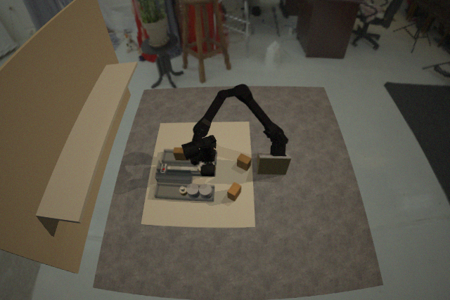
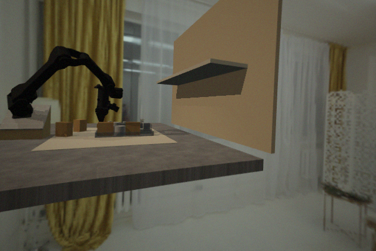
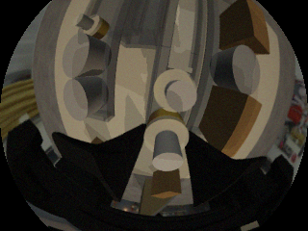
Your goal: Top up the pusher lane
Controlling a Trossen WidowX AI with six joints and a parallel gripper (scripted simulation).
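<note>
My gripper tip is now 6 cm short of the beige mat, 5 cm above it and 2 cm to the left of it. From my gripper tip the other things lie so: small pale jar 14 cm ahead, 12 cm to the left, 2 cm below; then wall shelf 51 cm ahead, 32 cm above, 4 cm to the right; then grey lane rack 16 cm ahead, 3 cm below, 1 cm to the left.
</note>
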